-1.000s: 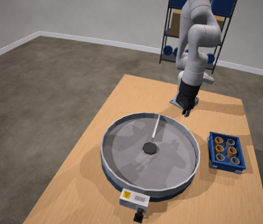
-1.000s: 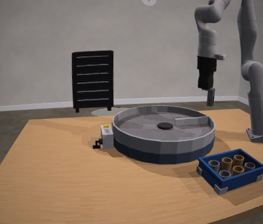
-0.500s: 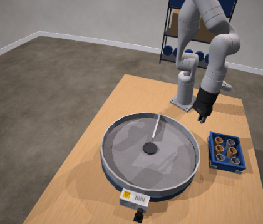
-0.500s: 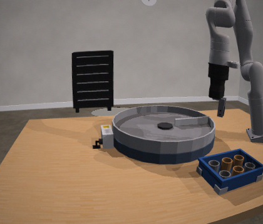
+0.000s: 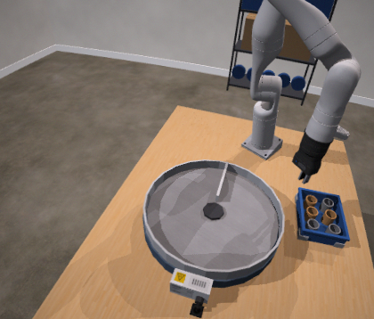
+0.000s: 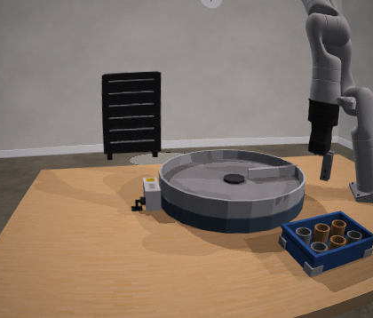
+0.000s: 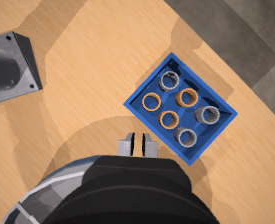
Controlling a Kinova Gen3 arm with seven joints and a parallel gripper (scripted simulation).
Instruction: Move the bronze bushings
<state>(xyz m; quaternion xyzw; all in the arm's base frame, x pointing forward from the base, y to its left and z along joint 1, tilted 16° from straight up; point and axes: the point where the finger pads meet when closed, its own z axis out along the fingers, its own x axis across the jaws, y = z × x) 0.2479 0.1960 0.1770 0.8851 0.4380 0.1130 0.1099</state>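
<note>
Right now my hand is 10 mm short of the blue crate, 100 mm to the right of it and 130 mm above it. Round my hand: grey turntable disc (180 mm ahead, 220 mm to the right, 100 mm below).
</note>
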